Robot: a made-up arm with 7 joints. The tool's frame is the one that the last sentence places.
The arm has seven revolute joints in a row. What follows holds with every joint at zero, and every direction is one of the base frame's.
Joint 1 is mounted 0.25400 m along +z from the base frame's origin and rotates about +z.
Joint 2 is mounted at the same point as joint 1 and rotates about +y.
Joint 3 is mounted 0.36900 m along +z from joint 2 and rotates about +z.
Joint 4 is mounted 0.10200 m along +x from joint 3 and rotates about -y.
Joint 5 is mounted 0.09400 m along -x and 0.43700 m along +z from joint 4 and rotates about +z.
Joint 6 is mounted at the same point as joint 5 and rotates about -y.
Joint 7 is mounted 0.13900 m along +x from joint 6 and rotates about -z.
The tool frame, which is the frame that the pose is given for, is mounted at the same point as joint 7; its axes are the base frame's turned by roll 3.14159, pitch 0.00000 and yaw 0.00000 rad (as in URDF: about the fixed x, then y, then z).
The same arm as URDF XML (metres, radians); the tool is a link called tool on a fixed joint. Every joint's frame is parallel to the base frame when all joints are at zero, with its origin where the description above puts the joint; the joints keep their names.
<robot name="arm">
<link name="base_link"/>
<link name="link1"/>
<link name="link2"/>
<link name="link3"/>
<link name="link4"/>
<link name="link5"/>
<link name="link6"/>
<link name="link7"/>
<link name="tool"/>
<joint name="joint 1" type="continuous"><parent link="base_link"/><child link="link1"/><origin xyz="0 0 0.254" rpy="0 0 0"/><axis xyz="0 0 1"/></joint>
<joint name="joint 2" type="continuous"><parent link="link1"/><child link="link2"/><origin xyz="0 0 0" rpy="0 0 0"/><axis xyz="0 1 0"/></joint>
<joint name="joint 3" type="continuous"><parent link="link2"/><child link="link3"/><origin xyz="0 0 0.369" rpy="0 0 0"/><axis xyz="0 0 1"/></joint>
<joint name="joint 4" type="continuous"><parent link="link3"/><child link="link4"/><origin xyz="0.102 0 0" rpy="0 0 0"/><axis xyz="0 -1 0"/></joint>
<joint name="joint 5" type="continuous"><parent link="link4"/><child link="link5"/><origin xyz="-0.094 0 0.437" rpy="0 0 0"/><axis xyz="0 0 1"/></joint>
<joint name="joint 6" type="continuous"><parent link="link5"/><child link="link6"/><origin xyz="0 0 0" rpy="0 0 0"/><axis xyz="0 -1 0"/></joint>
<joint name="joint 7" type="continuous"><parent link="link6"/><child link="link7"/><origin xyz="0.139 0 0" rpy="0 0 0"/><axis xyz="0 0 -1"/></joint>
<joint name="tool_fixed" type="fixed"><parent link="link7"/><child link="tool"/><origin xyz="0 0 0" rpy="3.1416 0 0"/></joint>
</robot>

